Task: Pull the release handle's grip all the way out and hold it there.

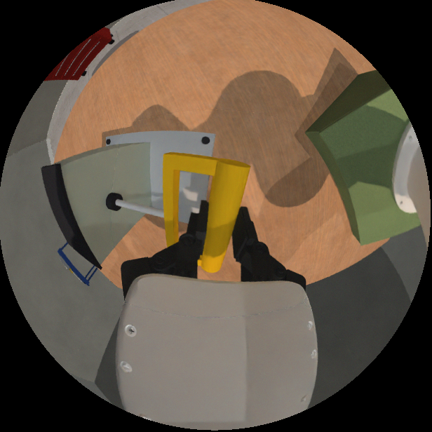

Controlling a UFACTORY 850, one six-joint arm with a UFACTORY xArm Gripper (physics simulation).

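The release handle is a yellow frame whose thick round grip (227, 215) stands on its right side. A thin white rod (140, 207) runs from the frame's left side to a black collar (114, 201) on a pale grey-green housing (100, 185) with a black edge. The housing stands on a light grey base plate (165, 138) with dark bolts. My gripper (220, 214) is shut on the yellow grip, with one black finger inside the frame and the other on the grip's right side. The left finger hides part of the frame and the plate.
A green open box (350, 200) stands at the right on the wooden table (200, 50), beside a pale rounded part of the arm. A red slatted object (82, 55) is at the upper left. A blue wire frame (75, 269) shows at the lower left, beyond the housing.
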